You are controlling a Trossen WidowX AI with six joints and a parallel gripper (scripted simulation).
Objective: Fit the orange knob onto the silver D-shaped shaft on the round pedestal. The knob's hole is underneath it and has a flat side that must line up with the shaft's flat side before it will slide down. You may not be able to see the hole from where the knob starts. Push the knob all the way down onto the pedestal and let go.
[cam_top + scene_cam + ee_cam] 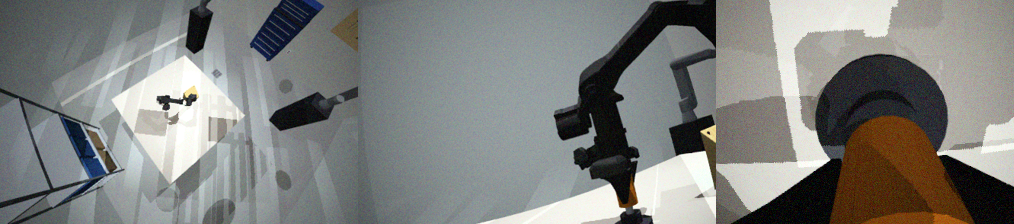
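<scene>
Now: the orange knob 30 mm above my gripper tip. The rest, counted from my gripper tip: dark round pedestal: 40 mm below.
</scene>
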